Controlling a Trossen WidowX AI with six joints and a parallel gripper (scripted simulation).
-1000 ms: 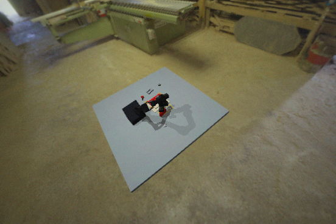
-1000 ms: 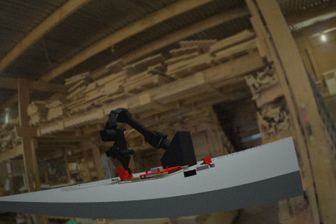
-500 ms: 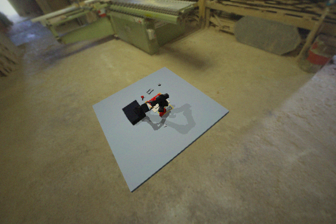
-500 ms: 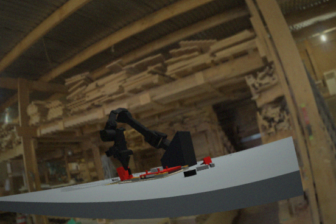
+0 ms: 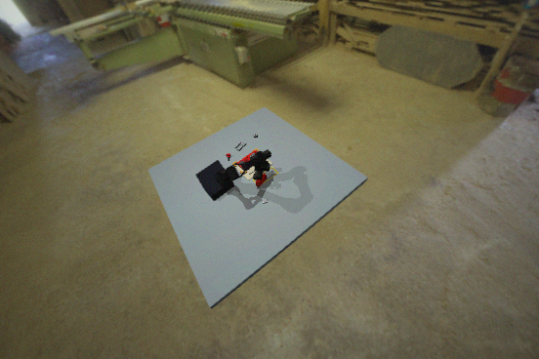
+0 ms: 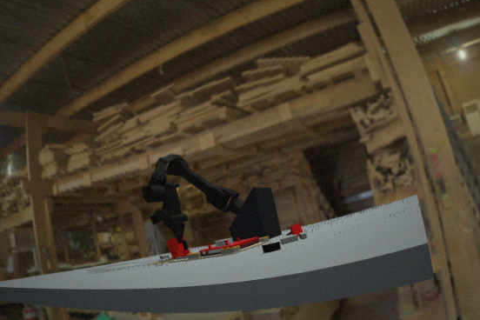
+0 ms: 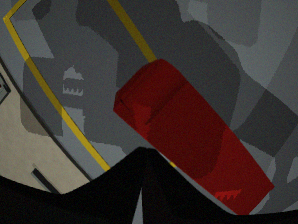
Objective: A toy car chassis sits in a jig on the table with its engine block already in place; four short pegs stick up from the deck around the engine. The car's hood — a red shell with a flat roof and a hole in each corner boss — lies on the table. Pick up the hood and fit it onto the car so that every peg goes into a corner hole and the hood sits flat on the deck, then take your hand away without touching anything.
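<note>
Right now the red hood is 1 cm behind my gripper tip, 2 cm to the right of it and 1 cm below it. Also, from my gripper tip: white piece (9 cm behind, 16 cm to the right, 4 cm below); black wheel (27 cm ahead, 45 cm to the left, 4 cm below).
</note>
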